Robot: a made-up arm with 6 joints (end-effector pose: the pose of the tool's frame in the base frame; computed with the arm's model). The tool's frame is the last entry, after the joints. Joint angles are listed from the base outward.
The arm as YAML. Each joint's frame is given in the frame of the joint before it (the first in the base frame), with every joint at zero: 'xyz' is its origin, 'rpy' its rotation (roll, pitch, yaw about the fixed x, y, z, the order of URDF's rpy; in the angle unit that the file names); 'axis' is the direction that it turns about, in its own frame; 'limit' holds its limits. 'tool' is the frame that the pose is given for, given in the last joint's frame.
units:
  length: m
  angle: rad
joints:
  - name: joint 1
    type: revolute
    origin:
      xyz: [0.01, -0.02, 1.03]
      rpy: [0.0, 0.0, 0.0]
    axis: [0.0, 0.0, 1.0]
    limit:
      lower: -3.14
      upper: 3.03
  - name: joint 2
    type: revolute
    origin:
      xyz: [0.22, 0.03, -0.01]
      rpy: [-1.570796, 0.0, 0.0]
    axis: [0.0, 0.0, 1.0]
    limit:
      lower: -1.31
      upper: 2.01
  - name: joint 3
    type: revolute
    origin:
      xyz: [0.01, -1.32, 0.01]
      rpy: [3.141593, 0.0, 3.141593]
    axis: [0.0, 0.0, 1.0]
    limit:
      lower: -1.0
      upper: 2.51
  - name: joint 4
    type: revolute
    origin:
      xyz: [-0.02, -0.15, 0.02]
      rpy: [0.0, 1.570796, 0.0]
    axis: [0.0, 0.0, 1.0]
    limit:
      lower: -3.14
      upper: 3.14
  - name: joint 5
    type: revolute
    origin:
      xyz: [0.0, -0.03, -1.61]
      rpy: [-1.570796, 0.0, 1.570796]
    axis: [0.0, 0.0, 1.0]
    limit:
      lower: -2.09
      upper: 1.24
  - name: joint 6
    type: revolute
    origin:
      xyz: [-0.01, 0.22, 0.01]
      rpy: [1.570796, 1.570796, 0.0]
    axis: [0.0, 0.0, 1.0]
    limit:
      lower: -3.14
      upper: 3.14
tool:
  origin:
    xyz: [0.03, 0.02, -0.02]
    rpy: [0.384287, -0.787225, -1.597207]
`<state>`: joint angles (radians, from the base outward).
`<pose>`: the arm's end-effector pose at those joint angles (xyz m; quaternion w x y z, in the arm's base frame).
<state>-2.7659 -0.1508 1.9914 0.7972 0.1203 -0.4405</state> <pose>1.0885 0.3158 3.8023 0.0745 -0.7520 0.1438 0.6390</pose>
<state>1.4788 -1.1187 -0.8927 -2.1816 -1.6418 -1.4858</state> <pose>-0.1223 0.5776 2.2503 0.7206 0.2841 0.6308 -0.0462</pose>
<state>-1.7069 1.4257 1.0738 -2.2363 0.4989 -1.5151</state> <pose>-0.5584 -3.2274 0.6186 0.9431 0.0061 0.0642 0.3263</pose>
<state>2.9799 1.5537 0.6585 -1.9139 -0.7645 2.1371</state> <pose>-2.7681 0.2652 -0.2742 0.1698 -0.7418 -0.3878 -0.5202</pose>
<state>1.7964 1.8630 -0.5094 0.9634 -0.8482 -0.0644</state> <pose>0.0514 0.2264 -0.6413 0.2216 -0.1627 0.4934 0.8252</pose>
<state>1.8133 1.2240 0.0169 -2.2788 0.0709 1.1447</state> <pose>-0.5430 2.1573 -0.2454 0.7838 0.4204 -0.3449 0.2998</pose>
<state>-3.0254 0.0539 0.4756 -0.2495 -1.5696 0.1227</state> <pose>-1.7640 -0.3163 2.9544 0.1770 -0.5362 -0.3151 -0.7628</pose>
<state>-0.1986 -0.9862 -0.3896 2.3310 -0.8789 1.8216</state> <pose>0.4153 -0.1764 2.9920 0.5170 -0.4552 0.6075 0.3954</pose>
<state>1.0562 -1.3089 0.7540 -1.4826 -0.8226 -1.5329</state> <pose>-1.1186 -1.7322 2.9061 0.1473 0.9647 0.2170 -0.0235</pose>
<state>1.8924 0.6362 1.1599 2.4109 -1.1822 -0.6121</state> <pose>-0.6222 2.2727 3.1775 0.0705 0.0825 0.9266 -0.3601</pose>
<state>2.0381 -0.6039 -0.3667 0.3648 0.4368 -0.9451</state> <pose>-0.6160 1.0065 2.8197 0.0236 0.9613 -0.2729 0.0282</pose>
